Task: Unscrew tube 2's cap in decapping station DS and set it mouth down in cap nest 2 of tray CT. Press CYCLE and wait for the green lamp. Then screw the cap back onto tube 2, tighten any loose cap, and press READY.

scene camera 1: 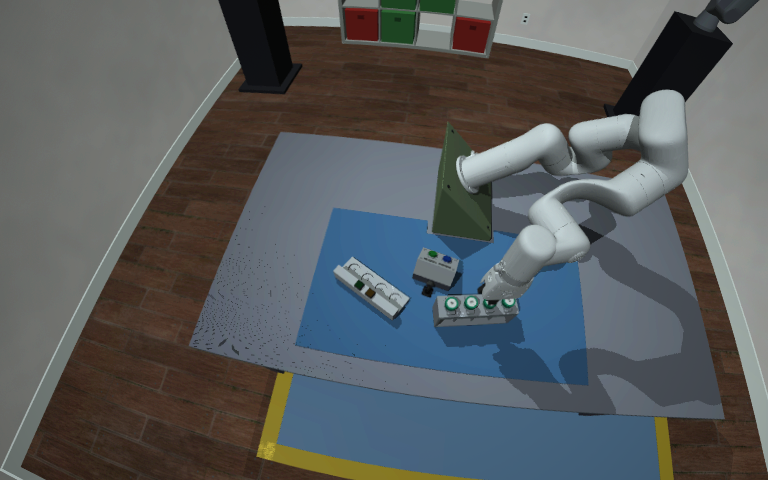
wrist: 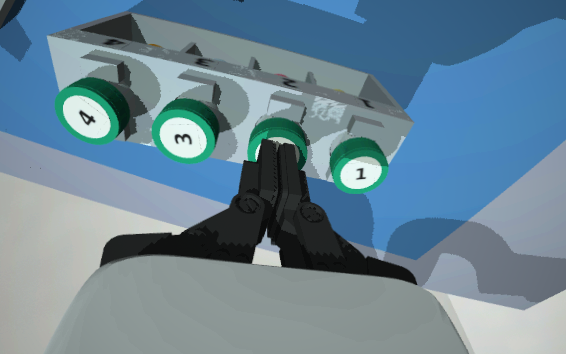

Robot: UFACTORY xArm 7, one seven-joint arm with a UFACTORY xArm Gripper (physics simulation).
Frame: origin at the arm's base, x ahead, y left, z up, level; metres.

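Seen in the pictures: gripper, fingertip midpoint: [scene camera 1: 490, 299] [wrist: 271, 164]; arm's base at its link origin: [scene camera 1: 466, 175].
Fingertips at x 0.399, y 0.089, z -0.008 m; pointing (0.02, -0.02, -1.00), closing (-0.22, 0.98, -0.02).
Observation:
Offsets run from my fingertips to a thing's top centre. "pt": to the spot under its first point.
The grey decapping station @(pt 0.045 m down, 0.056 m ahead, 0.113 m right) [scene camera 1: 442, 318] [wrist: 62, 56] holds a row of tubes with green-rimmed white caps. Caps 1 @(0.010 m down, 0.011 m back, 0.055 m left) [scene camera 1: 508, 302] [wrist: 359, 167], 3 [scene camera 1: 471, 303] [wrist: 184, 134] and 4 @(0.010 m down, 0.022 m ahead, 0.098 m right) [scene camera 1: 451, 304] [wrist: 90, 112] are seated on their tubes. Cap 2 @(0.010 m down, 0.000 m ahead, 0.004 m left) [scene camera 1: 485, 304] [wrist: 277, 126] is also on its tube, partly hidden by the fingers. My gripper [scene camera 1: 491, 301] [wrist: 271, 164] is shut with nothing between its fingers; the closed tips overlap cap 2's face in the wrist view. Whether they touch it, I cannot tell. The white tray @(pt 0.086 m down, 0.034 m back, 0.396 m right) [scene camera 1: 346, 275] shows round nests with no caps.
A grey box @(0.047 m down, 0.112 m back, 0.143 m right) [scene camera 1: 433, 273] with a green button @(0.056 m down, 0.138 m back, 0.161 m right) [scene camera 1: 432, 254] and a blue button @(0.056 m down, 0.129 m back, 0.117 m right) [scene camera 1: 447, 259] stands between tray and station. A small black object @(pt 0.108 m down, 0.043 m back, 0.159 m right) [scene camera 1: 427, 289] lies in front of it. Dark green @(0.078 m down, 0.011 m back, 0.353 m right) [scene camera 1: 359, 284] and brown [scene camera 1: 370, 293] squares sit on the tray's front. The green arm mount [scene camera 1: 457, 209] stands behind.

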